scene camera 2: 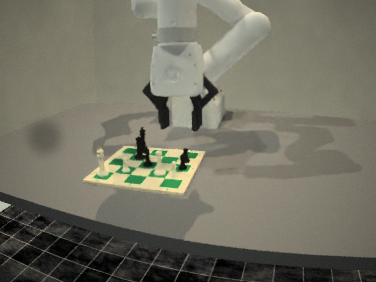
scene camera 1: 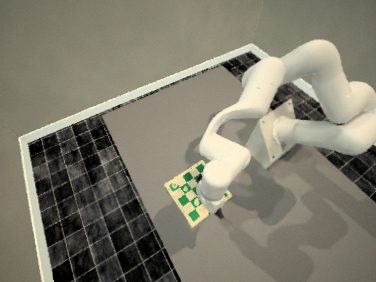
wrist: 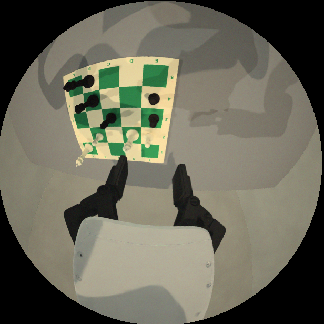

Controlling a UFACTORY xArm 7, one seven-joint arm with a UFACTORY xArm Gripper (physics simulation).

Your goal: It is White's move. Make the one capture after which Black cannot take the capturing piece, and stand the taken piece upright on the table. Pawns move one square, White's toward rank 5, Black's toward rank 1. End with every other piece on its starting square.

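Places are measured from the arm's base along level axes (x back, y right, z up), in metres.
Where they show: gripper, fingertip midpoint: (scene camera 2: 180,128); arm's base, origin of the base link: (scene camera 1: 281,130).
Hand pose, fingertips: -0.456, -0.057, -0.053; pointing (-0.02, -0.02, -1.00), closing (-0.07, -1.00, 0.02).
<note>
Things, the pixels of their top centre, and the offset from my fingertips, as dx, dy, dz. Level surfaces: height alone.
- chessboard, middle of its top: (scene camera 2: 148,165) (scene camera 1: 197,190) +0.022, +0.084, -0.095
- tall king, middle of its top: (scene camera 2: 141,127) +0.099, +0.126, -0.032
- rook-like piece, middle of its top: (scene camera 2: 158,149) -0.014, +0.043, -0.042
- grey table, its level: dz -0.101
The chessboard (scene camera 1: 202,216) (scene camera 2: 152,182) (wrist: 169,135) lies flat. All pieces on it look upright. Black has a tall king (scene camera 2: 142,134) (wrist: 88,81) on B5, a piece (scene camera 2: 139,149) (wrist: 93,101) on B4, one (scene camera 2: 148,159) (wrist: 111,118) on C3, and small ones on E4 (wrist: 154,98) and E3 (wrist: 154,119). White has a king (scene camera 2: 101,162) (wrist: 88,148) on A1, a pawn (scene camera 2: 125,164) (wrist: 98,137) on B2, a rook-like piece (scene camera 2: 159,165) (wrist: 132,135) on D2 and a pawn (scene camera 2: 173,169) (wrist: 148,142) on E2. My gripper (scene camera 2: 179,126) (wrist: 151,167) is open and empty, above the board.
The arm's white hand (scene camera 1: 215,185) hides part of the board in scene camera 1. The arm's base (scene camera 1: 270,137) stands on the grey table (scene camera 1: 145,130) (scene camera 2: 280,210) behind the board. Arm shadows fall across the table. Dark tiled floor (scene camera 1: 90,200) (scene camera 2: 100,255) lies beyond the table's edge.
</note>
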